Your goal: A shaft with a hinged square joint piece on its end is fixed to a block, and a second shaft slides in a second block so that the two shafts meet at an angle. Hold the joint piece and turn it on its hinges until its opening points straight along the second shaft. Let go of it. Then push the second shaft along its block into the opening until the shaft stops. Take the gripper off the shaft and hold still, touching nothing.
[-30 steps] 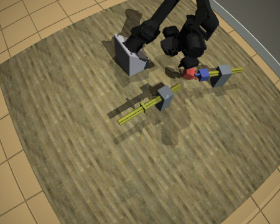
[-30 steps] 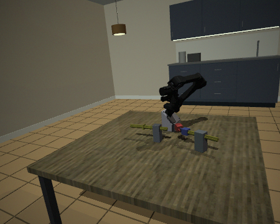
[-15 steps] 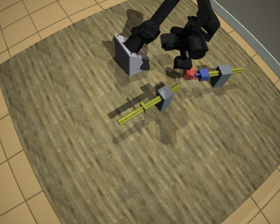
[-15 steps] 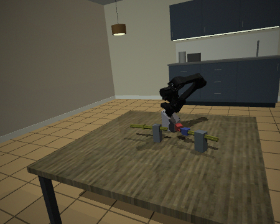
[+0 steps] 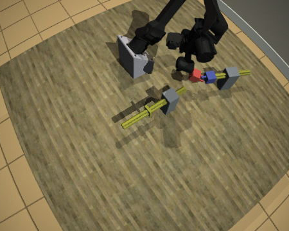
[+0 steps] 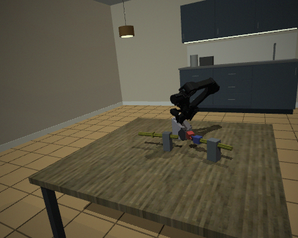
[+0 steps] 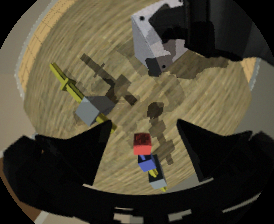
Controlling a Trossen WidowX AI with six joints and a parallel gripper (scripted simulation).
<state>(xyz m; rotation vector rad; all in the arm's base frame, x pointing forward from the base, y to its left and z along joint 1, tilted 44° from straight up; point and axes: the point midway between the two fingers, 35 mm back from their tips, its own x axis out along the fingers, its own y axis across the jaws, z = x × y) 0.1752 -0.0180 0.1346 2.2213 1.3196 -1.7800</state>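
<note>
Now: gripper tip 7 cm short of the red joint piece, 5 cm to the right of it and 7 cm above it.
</note>
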